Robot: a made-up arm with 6 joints.
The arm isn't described. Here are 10 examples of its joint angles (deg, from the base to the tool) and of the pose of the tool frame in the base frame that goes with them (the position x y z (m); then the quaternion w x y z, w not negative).
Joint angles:
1: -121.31 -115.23 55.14 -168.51 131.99 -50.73
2: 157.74 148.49 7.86 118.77 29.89 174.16
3: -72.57 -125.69 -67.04 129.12 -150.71 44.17
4: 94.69 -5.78 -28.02 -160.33 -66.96 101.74
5: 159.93 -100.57 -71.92 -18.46 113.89 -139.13
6: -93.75 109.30 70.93 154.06 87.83 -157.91
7: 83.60 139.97 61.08 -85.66 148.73 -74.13
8: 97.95 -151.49 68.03 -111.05 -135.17 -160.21
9: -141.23 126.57 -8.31 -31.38 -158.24 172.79
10: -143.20 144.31 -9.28 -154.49 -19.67 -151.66
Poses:
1: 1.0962 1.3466 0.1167 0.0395 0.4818 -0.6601 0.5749
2: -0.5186 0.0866 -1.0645 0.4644 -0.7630 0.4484 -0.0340
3: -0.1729 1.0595 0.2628 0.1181 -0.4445 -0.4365 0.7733
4: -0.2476 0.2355 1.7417 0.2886 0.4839 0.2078 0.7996
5: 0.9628 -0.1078 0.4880 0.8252 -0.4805 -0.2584 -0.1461
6: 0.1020 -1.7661 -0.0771 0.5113 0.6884 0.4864 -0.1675
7: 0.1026 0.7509 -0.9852 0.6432 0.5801 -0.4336 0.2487
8: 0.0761 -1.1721 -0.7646 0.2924 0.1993 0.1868 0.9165
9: -0.6867 -0.2870 -0.4850 0.5737 0.2516 -0.7791 -0.0248
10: -0.1585 -0.3909 -0.6632 0.5271 0.7411 0.3583 -0.2114
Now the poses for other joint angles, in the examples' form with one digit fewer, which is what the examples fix.
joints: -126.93 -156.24 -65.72 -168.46 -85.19 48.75
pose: 0.503 0.276 -0.234 0.856 -0.374 -0.178 0.308
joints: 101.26 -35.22 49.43 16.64 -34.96 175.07
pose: 0.391 -0.776 2.208 0.304 -0.654 -0.628 -0.293
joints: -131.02 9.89 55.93 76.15 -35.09 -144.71
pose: -0.302 -0.259 2.473 0.238 -0.118 -0.718 -0.643
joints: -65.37 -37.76 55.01 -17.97 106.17 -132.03
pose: -0.546 0.640 2.169 0.302 -0.295 -0.301 0.855
